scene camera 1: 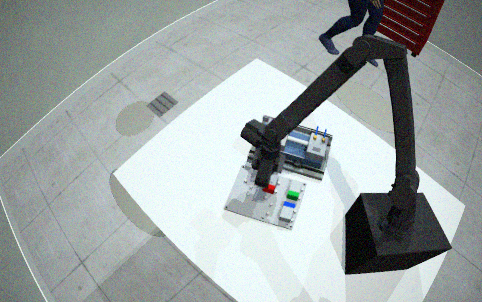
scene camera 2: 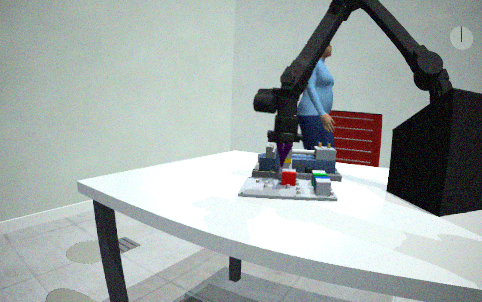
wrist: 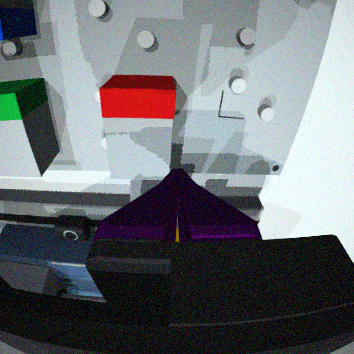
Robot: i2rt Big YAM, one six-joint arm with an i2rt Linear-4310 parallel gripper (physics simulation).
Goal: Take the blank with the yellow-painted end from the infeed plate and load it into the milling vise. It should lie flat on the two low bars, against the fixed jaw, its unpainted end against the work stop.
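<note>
The yellow-painted end of the blank (scene camera 2: 288,161) (wrist: 177,235) shows just behind the purple fingers in the second scene view and as a sliver between them in the wrist view; the gripper hides the rest, so I cannot tell how it lies. My gripper (scene camera 2: 283,165) (wrist: 176,176) is shut and empty. It points down by the vise-side edge of the infeed plate (scene camera 1: 240,200) (scene camera 2: 255,190) (wrist: 195,55), close to the red-ended blank. The milling vise (scene camera 1: 302,156) (scene camera 2: 306,162) (wrist: 40,245) is partly hidden by the arm; its low bars and work stop cannot be made out.
A red-ended blank (scene camera 1: 270,188) (scene camera 2: 288,177) (wrist: 138,103) lies on the plate near the fingers. A green-ended blank (scene camera 1: 293,195) (wrist: 10,106) and a blue-ended blank (scene camera 1: 288,205) (wrist: 19,22) are beside it, among small pegs. A grey block (scene camera 1: 317,145) (scene camera 2: 325,153) stands on the vise.
</note>
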